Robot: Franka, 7 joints.
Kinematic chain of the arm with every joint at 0, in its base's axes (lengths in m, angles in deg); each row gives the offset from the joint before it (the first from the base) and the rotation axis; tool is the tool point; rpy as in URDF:
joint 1: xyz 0 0 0.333 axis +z
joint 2: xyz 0 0 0 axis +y
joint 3: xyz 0 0 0.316 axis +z
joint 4: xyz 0.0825 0 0 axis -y
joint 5: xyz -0.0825 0 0.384 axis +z
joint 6: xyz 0 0 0 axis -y
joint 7: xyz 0.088 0 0 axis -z
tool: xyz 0 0 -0.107 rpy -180 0 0
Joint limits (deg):
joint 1: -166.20..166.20
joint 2: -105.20..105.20
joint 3: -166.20..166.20
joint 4: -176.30..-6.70
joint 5: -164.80..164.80
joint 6: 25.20..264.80
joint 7: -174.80..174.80
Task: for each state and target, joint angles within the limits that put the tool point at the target. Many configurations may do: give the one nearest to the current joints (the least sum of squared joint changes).
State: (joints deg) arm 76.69 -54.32 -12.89 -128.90 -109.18 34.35 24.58
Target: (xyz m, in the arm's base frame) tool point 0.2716 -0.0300 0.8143
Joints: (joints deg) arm 77.42 -52.08 -19.25 -117.33 -113.48 40.67 24.58
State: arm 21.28 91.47 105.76 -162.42 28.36 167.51 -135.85
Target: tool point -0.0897 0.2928 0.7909
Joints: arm 22.60 85.30 148.65 -133.87 22.12 168.18 -135.85
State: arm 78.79 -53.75 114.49 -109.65 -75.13 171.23 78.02
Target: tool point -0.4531 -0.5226 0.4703
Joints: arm 95.81 -34.98 114.18 -94.21 -73.52 175.59 78.02
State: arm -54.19 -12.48 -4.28 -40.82 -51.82 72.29 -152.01
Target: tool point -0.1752 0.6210 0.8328
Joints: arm -82.18 -63.16 -3.69 -13.14 -56.71 97.72 -152.01
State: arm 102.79 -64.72 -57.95 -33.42 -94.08 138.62 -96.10
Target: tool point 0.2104 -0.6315 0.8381
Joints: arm 80.13 -70.40 -50.04 -48.74 -95.00 145.31 -96.10
